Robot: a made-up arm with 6 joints. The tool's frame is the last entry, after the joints.
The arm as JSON. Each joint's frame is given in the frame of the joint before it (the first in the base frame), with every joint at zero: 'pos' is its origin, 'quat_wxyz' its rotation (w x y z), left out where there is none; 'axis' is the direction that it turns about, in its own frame. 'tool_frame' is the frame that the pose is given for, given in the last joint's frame.
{
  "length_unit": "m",
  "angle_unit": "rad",
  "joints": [
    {
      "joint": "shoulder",
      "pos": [
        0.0,
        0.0,
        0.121
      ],
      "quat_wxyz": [
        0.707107,
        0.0,
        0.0,
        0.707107
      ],
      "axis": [
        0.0,
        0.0,
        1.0
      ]
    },
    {
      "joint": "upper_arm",
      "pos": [
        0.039,
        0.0,
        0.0
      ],
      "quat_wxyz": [
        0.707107,
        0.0,
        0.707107,
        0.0
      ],
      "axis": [
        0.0,
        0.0,
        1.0
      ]
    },
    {
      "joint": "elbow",
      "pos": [
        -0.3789,
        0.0,
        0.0
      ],
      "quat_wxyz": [
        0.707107,
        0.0,
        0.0,
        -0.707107
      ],
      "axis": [
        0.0,
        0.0,
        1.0
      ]
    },
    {
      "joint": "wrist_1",
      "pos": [
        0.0,
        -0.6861,
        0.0
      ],
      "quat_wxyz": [
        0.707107,
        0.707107,
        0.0,
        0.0
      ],
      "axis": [
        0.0,
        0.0,
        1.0
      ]
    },
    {
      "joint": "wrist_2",
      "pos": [
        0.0,
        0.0,
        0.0
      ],
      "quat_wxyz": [
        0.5,
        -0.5,
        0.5,
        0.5
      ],
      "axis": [
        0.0,
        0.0,
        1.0
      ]
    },
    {
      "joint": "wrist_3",
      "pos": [
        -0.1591,
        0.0,
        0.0
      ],
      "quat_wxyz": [
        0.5,
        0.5,
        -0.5,
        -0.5
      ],
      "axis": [
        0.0,
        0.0,
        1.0
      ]
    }
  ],
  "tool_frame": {
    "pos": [
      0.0,
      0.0,
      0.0
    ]
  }
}
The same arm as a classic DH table. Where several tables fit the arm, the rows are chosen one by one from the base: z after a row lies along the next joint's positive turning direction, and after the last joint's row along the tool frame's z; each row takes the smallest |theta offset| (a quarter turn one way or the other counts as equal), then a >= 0, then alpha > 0; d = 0 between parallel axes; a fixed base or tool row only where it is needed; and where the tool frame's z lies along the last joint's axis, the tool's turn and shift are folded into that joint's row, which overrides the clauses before.
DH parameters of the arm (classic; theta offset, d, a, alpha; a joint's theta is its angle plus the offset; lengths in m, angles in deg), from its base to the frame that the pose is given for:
shoulder: 0 0.121 0 -90
upper_arm: -90 0 0.3789 0
elbow: 90 0.039 0 90
wrist_1: 0 0.6861 0 -90
wrist_2: 0 0 0 90
wrist_3: 0 0.1591 0 0

